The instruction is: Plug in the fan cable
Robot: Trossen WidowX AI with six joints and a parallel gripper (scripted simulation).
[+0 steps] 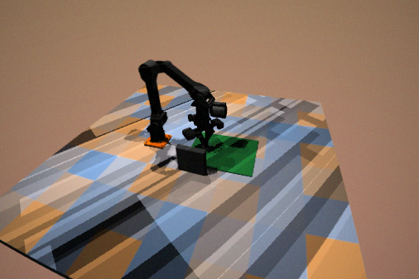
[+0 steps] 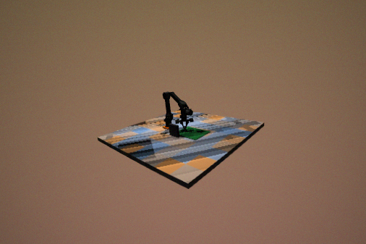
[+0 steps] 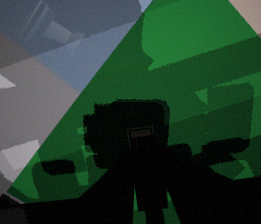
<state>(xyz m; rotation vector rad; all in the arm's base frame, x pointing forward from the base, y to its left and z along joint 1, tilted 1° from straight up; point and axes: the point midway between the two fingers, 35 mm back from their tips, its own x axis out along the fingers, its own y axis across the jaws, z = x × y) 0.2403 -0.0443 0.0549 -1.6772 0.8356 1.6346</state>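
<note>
Now: the pale fan header 1 cm to the right of my gripper tip and 3 cm below it. The rest, counted from my gripper tip: green board 9 cm ahead, 2 cm to the right, 4 cm below; black fan 3 cm behind, 14 cm to the right, 3 cm above.
</note>
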